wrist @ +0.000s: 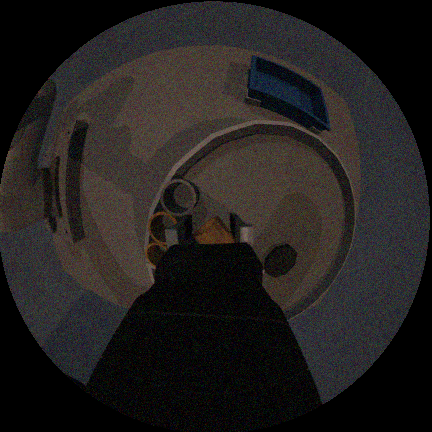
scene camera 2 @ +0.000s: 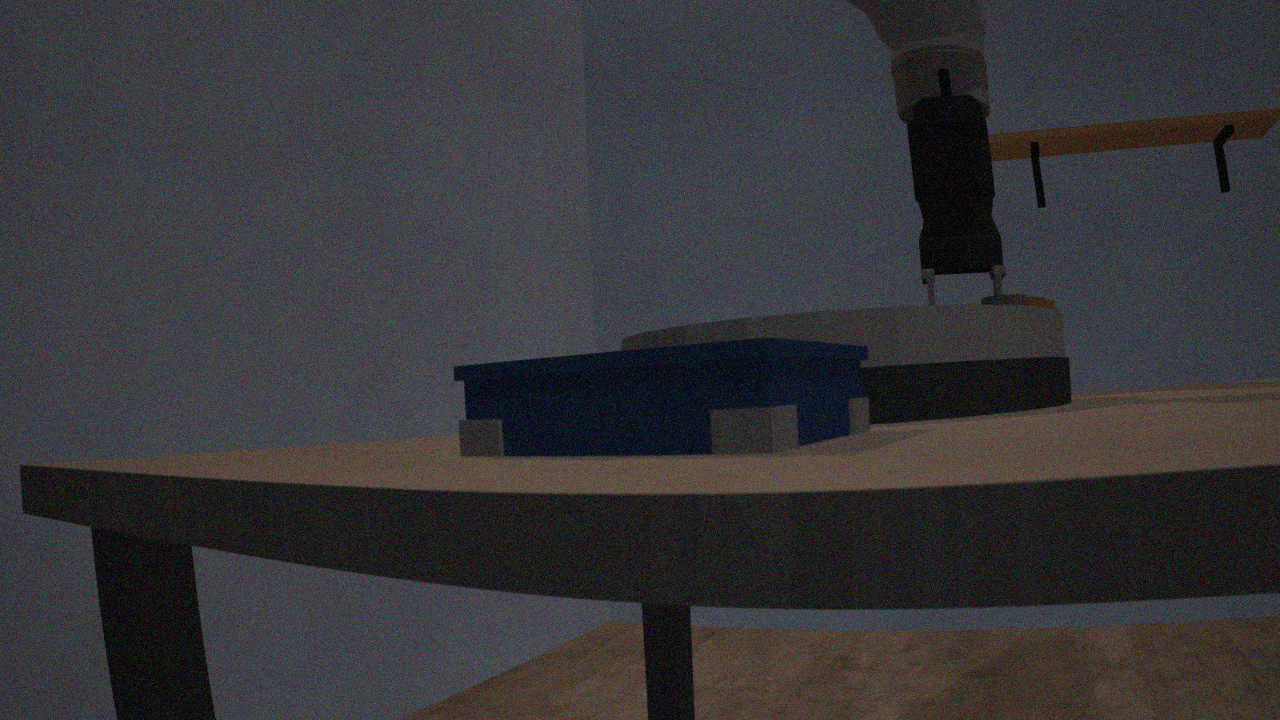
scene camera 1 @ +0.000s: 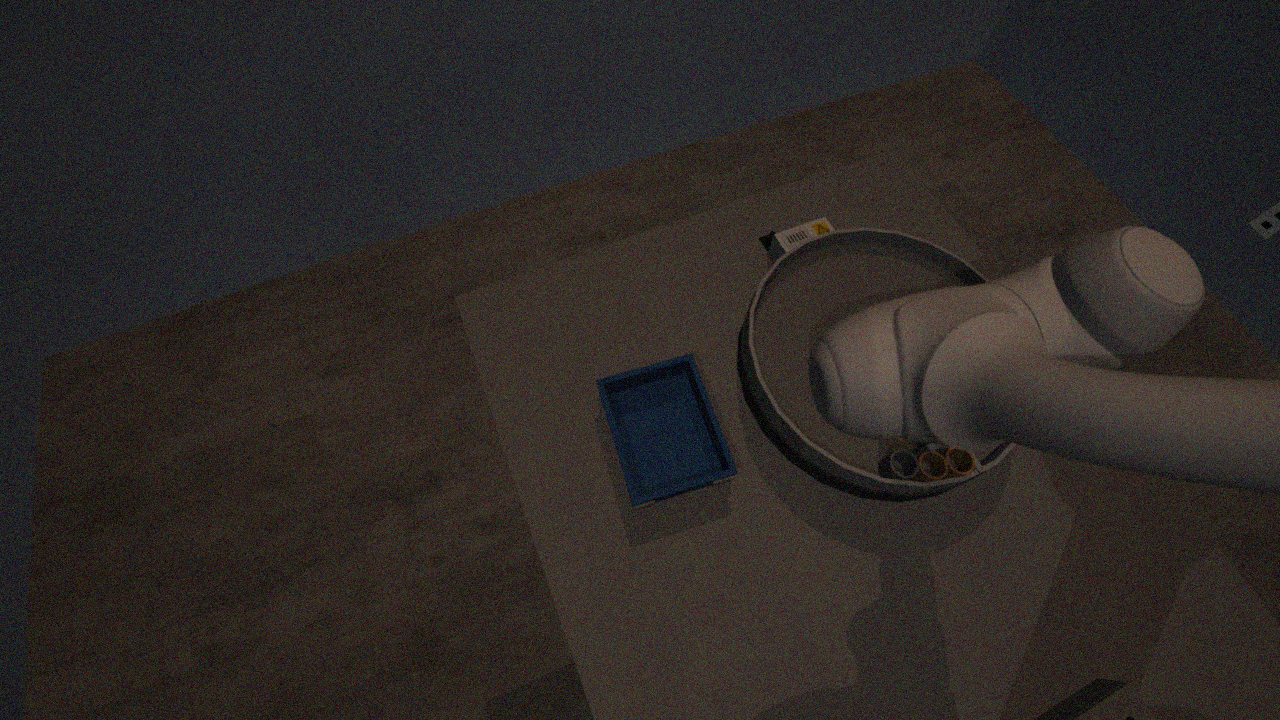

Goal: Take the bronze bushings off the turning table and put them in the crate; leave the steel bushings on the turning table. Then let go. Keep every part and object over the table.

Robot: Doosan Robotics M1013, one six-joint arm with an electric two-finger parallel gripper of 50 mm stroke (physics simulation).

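Where they show: gripper, fingertip midpoint: (wrist: 210, 221); arm's base, link origin: (wrist: 51, 191).
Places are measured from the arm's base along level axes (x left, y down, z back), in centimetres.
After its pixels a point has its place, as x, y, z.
My gripper (scene camera 2: 964, 291) (wrist: 210, 221) {-13.2, -0.1, -50.8} is open, its tips dipping behind the rim of the turning table (scene camera 1: 816, 454) {-1.3, -1.4, -54.9} (scene camera 2: 966, 333) {-2.7, -0.6, -51.6} (wrist: 349, 210) {-13.1, -1.2, -80.8}. A bronze bushing (wrist: 215, 230) {-13.3, -3.4, -51.4} lies on its side between the spread fingers, not gripped; its near part is hidden by the gripper. Two bronze bushings stand upright by the rim, one (scene camera 1: 920, 465) {-11.0, -3.7, -46.4} (wrist: 161, 214) {-11.6, -0.6, -44.4} next to a larger upright steel bushing (scene camera 1: 891, 462) {-8.0, -3.7, -48.8} (wrist: 165, 197) {-9.3, -2.8, -46.1}, the other (scene camera 1: 960, 448) (wrist: 156, 244) {-14.5, -3.7, -44.4} beyond it. The blue crate (scene camera 1: 683, 488) {16.1, 0.4, -60.7} (scene camera 2: 608, 411) {20.4, 3.2, -70.7} (wrist: 285, 110) {6.9, 3.4, -66.9} stands beside the turning table, empty.
A small box with a white label (scene camera 1: 803, 234) {-23.9, -0.4, -85.3} sits against the turning table's far side. A dark round patch (wrist: 280, 260) {-20.6, -0.7, -61.7} shows on the turning table right of the gripper. The arm (scene camera 1: 984, 358) {2.4, -40.6, -51.6} covers much of the turning table in scene camera 1. A wall shelf (scene camera 2: 1127, 134) hangs behind.
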